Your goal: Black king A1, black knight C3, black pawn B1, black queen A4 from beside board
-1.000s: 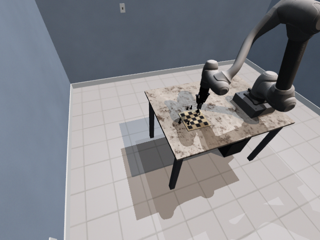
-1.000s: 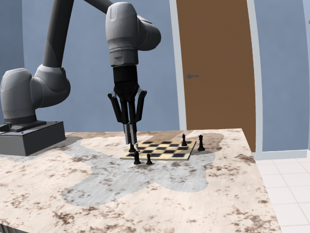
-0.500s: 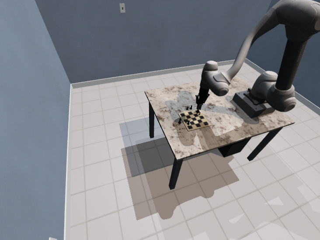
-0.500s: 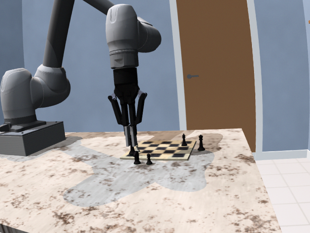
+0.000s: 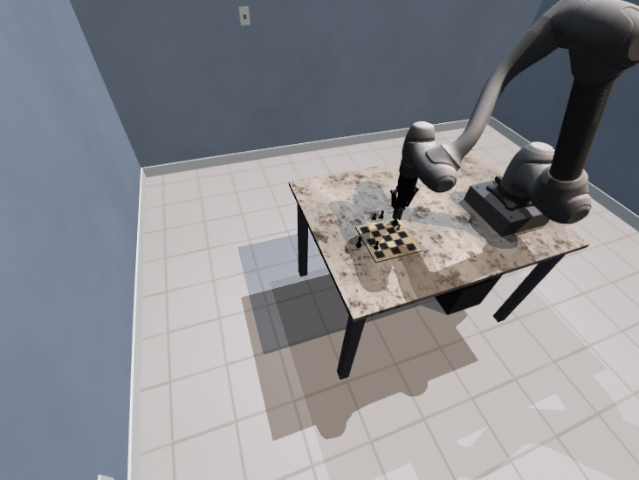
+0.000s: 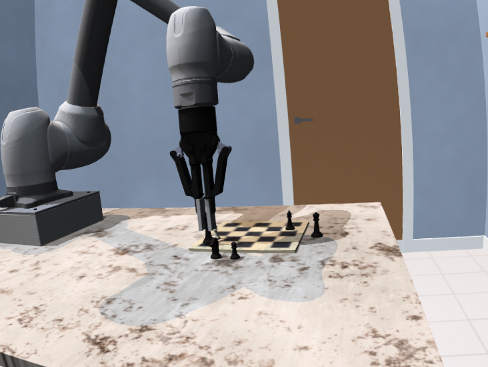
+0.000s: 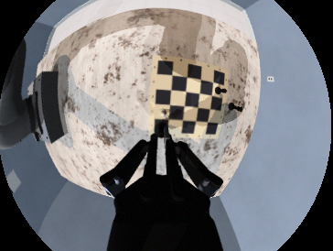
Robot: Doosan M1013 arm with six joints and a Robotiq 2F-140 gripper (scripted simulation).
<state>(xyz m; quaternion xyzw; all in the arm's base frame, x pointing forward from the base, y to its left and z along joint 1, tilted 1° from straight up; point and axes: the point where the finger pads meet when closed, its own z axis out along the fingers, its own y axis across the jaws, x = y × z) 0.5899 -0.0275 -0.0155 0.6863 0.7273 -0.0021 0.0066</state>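
My hand is 30 mm above the black king. The rest, counted from my hand: small chessboard (80 mm to the left, 70 mm below, 70 mm ahead); then white pawn (50 mm below, 40 mm to the left); then black pawn (80 mm ahead, 60 mm to the right, 60 mm below).
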